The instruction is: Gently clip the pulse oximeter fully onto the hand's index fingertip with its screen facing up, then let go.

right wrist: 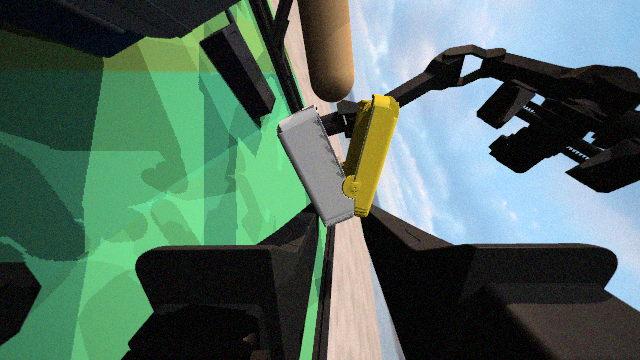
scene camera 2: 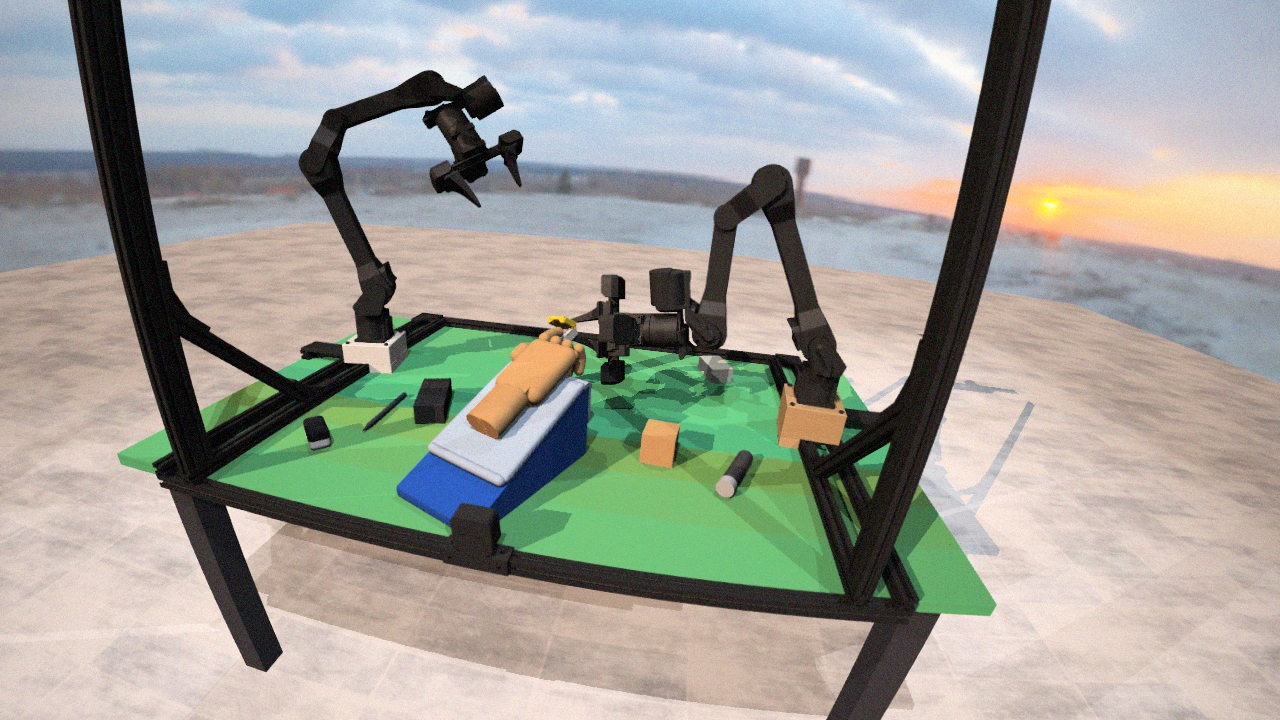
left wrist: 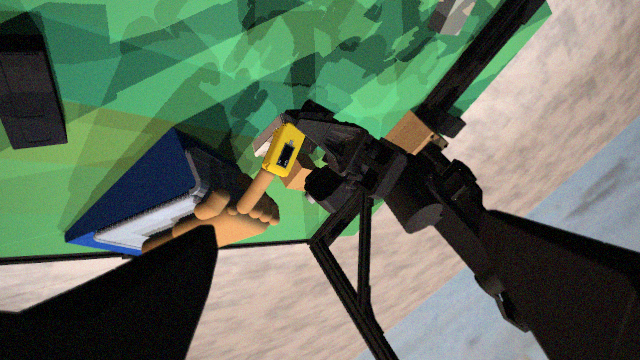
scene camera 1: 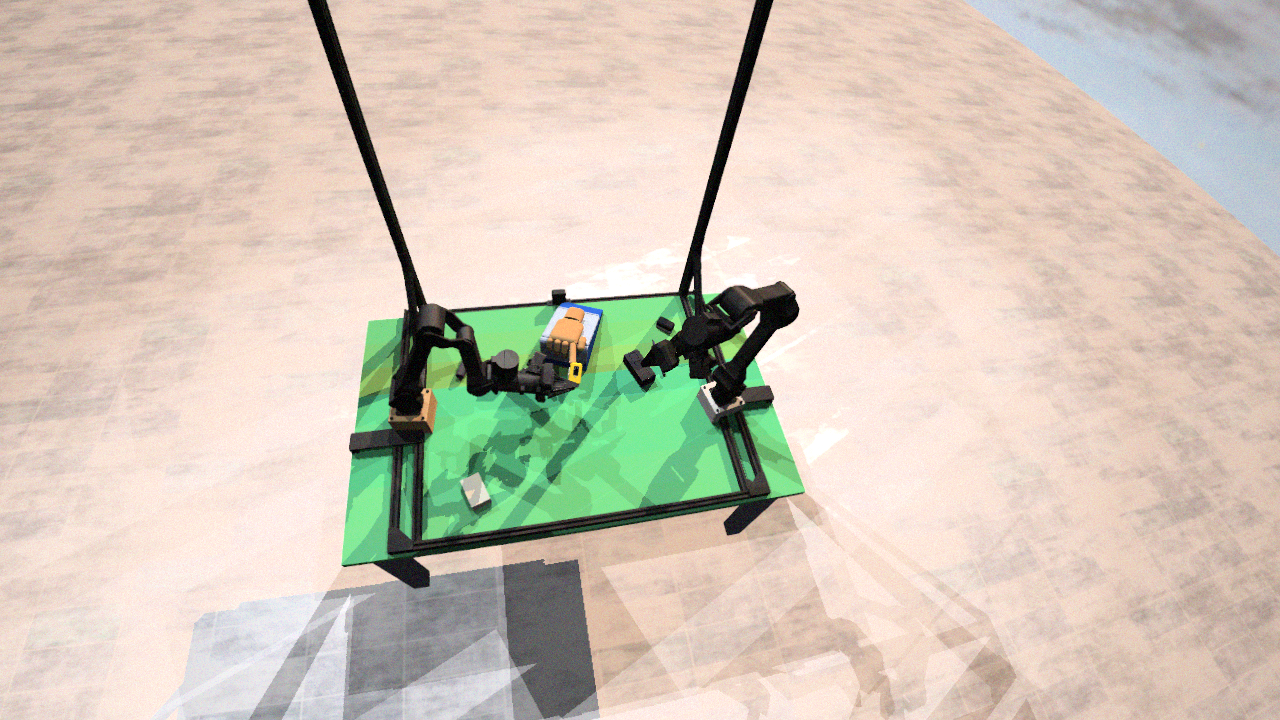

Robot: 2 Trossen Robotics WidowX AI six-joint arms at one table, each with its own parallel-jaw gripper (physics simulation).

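Where they show: left gripper, fingertip midpoint: (right wrist: 534,145) (scene camera 2: 500,196) (left wrist: 348,231) (scene camera 1: 651,359); right gripper, fingertip midpoint: (right wrist: 339,209) (scene camera 2: 567,329) (left wrist: 290,117) (scene camera 1: 576,386); left arm's base, origin of the base link: (scene camera 2: 374,337) (scene camera 1: 722,394); right arm's base, origin of the base link: (scene camera 2: 814,398) (scene camera 1: 409,404).
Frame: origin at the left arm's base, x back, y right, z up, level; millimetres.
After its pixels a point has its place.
The yellow-and-grey pulse oximeter (scene camera 1: 575,371) @(z 106, x -404, y 156 mm) (scene camera 2: 562,322) @(z 108, x -405, y 183 mm) (left wrist: 284,150) @(z 104, x -400, y 152 mm) (right wrist: 375,155) @(z 104, x -417, y 164 mm) is in my right gripper (scene camera 2: 577,320) @(z 78, x -412, y 128 mm) (right wrist: 339,209) @(z 78, x -412, y 128 mm), which is shut on its rear end. Its jaws are spread, the yellow half with the screen on top. The tan hand (scene camera 1: 568,329) @(z 90, x -372, y 307 mm) (scene camera 2: 537,368) @(z 84, x -379, y 329 mm) (left wrist: 235,227) @(z 102, x -378, y 278 mm) rests on a padded wedge. Its extended index finger (left wrist: 256,191) (right wrist: 332,50) points at the oximeter's mouth. In the right wrist view the fingertip is at the mouth's outer edge; any contact cannot be told. My left gripper (scene camera 2: 498,195) @(z 298, x -273, y 16 mm) (left wrist: 348,231) @(z 298, x -273, y 16 mm) is open and empty, high above the table.
The blue wedge (scene camera 2: 546,447) @(z 1, x -398, y 401 mm) (left wrist: 150,175) @(z -16, x -305, y 293 mm) bears the hand. A black box (scene camera 2: 433,400) @(z -25, x -193, y 227 mm) (right wrist: 237,72) @(z -36, x -209, y 201 mm), a pen (scene camera 2: 384,411) @(z -51, x -104, y 225 mm) and a small black item (scene camera 2: 316,432) @(z -29, x -46, y 343 mm) lie left of it in scene camera 2. An orange block (scene camera 2: 659,443) @(z -20, x -559, y 348 mm), a cylinder (scene camera 2: 733,474) @(z -33, x -659, y 408 mm) and a pale box (scene camera 1: 475,490) @(z -29, x -736, y -19 mm) lie elsewhere.
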